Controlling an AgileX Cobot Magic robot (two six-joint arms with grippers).
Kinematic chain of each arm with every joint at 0, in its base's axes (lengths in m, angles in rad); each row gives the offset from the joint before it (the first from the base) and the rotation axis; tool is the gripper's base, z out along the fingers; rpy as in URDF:
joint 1: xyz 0 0 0.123 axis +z
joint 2: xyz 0 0 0 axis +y
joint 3: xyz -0.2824 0 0.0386 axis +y
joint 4: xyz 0.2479 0 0.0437 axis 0.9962 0 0.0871
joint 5: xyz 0 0 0 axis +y
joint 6: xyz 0.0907 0 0.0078 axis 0.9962 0 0.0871
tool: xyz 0 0 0 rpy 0 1.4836 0
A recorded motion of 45 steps. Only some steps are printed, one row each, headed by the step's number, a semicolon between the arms.
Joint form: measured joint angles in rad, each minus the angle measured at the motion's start. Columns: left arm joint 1, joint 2, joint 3, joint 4, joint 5, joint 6; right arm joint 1, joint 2, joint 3, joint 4, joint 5, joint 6.
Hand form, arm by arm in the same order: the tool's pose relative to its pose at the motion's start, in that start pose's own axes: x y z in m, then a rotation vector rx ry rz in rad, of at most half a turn. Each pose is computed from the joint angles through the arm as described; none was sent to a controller.
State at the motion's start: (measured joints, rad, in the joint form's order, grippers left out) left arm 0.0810 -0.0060 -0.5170 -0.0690 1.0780 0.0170; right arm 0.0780 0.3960 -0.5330 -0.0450 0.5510 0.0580
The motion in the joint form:
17: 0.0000 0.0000 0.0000 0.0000 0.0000 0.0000; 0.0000 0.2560 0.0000 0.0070 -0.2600 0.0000
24: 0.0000 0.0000 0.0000 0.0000 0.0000 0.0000; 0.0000 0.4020 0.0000 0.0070 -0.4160 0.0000
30: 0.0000 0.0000 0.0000 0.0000 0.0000 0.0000; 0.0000 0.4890 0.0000 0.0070 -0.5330 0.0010
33: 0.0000 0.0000 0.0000 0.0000 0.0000 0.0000; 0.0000 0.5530 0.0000 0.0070 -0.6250 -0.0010
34: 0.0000 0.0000 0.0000 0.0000 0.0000 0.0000; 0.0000 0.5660 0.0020 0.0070 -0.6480 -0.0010
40: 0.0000 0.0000 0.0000 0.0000 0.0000 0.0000; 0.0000 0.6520 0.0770 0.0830 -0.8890 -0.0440
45: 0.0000 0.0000 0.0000 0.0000 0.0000 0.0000; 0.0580 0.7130 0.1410 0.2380 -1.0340 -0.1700
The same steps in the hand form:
17: 0.0000 0.0000 0.0000 0.0000 0.0000 0.0000; -0.0130 0.0027 0.0552 -0.0127 -0.0035 0.0020
24: 0.0000 0.0000 0.0000 0.0000 0.0000 0.0000; -0.0146 0.0040 0.0875 -0.0187 -0.0133 0.0009
30: 0.0000 0.0000 0.0000 0.0000 0.0000 0.0000; -0.0156 0.0049 0.1066 -0.0237 -0.0431 0.0019
33: 0.0000 0.0000 0.0000 0.0000 0.0000 0.0000; -0.0157 0.0055 0.1204 -0.0277 -0.0710 0.0002
34: 0.0000 0.0000 0.0000 0.0000 0.0000 0.0000; -0.0154 0.0057 0.1232 -0.0288 -0.0789 0.0003
40: 0.0000 0.0000 0.0000 0.0000 0.0000 0.0000; 0.0011 0.0043 0.1398 -0.0165 -0.1588 0.0330
45: 0.0000 0.0000 0.0000 0.0000 0.0000 0.0000; 0.0202 0.0096 0.1479 0.0023 -0.1725 0.0355

